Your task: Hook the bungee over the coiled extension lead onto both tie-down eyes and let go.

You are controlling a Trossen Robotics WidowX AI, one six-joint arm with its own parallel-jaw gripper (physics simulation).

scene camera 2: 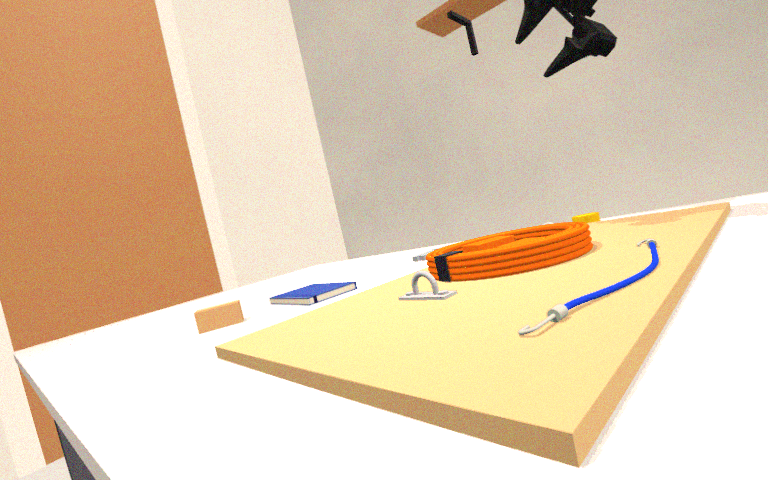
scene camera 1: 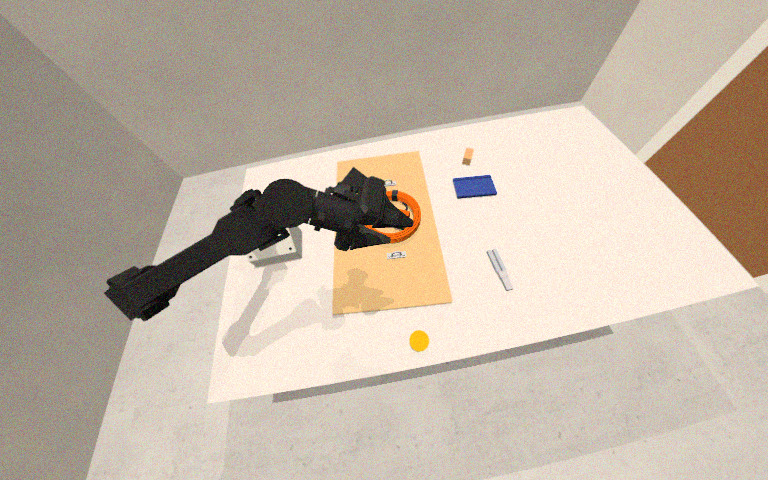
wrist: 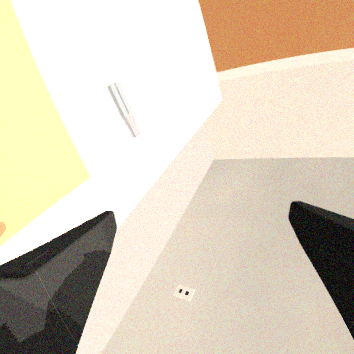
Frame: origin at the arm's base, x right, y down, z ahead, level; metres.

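Where they show: gripper, fingertip midpoint: (scene camera 2: 530, 59) (scene camera 1: 400, 233) (wrist: 202, 214).
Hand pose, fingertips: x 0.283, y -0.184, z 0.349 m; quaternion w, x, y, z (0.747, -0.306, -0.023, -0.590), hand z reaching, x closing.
Note:
Each offset is from my fingertips to the top centre of the thing. Level surfaces: height alone.
A blue bungee @[dx -0.380, dy +0.291, dz -0.095 m] (scene camera 2: 617, 285) with a metal hook at each end lies on the wooden board beside the coil in scene camera 2; the arm hides it in scene camera 1. The orange coiled extension lead @[dx -0.239, dy +0.267, dz +0.041 m] (scene camera 1: 417, 217) (scene camera 2: 521, 257) lies on the board with a black strap on it. One tie-down eye @[dx -0.389, dy +0.270, dz +0.078 m] (scene camera 1: 390, 182) (scene camera 2: 424, 285) stands at one side of the coil, the other tie-down eye @[dx -0.099, dy +0.270, dz +0.010 m] (scene camera 1: 396, 255) at the opposite side. My gripper (scene camera 1: 400, 232) (scene camera 2: 531, 58) (wrist: 202, 214) is open and empty, high above the board, with its fingers wide apart.
The wooden board @[dy +0.297 m] (scene camera 1: 413, 283) (scene camera 2: 396, 362) lies on the white table. A blue book @[dx -0.265, dy +0.297, dz +0.366 m] (scene camera 1: 474, 186) (scene camera 2: 314, 293), a small tan block @[dx -0.405, dy +0.279, dz +0.413 m] (scene camera 1: 467, 156) (scene camera 2: 219, 316), a grey tool @[dx +0.047, dy +0.297, dz +0.284 m] (scene camera 1: 499, 269) (wrist: 123, 109) and a yellow disc @[dx +0.154, dy +0.290, dz -0.014 m] (scene camera 1: 419, 340) (scene camera 2: 585, 217) lie around it. A grey box (scene camera 1: 275, 250) stands under the arm.

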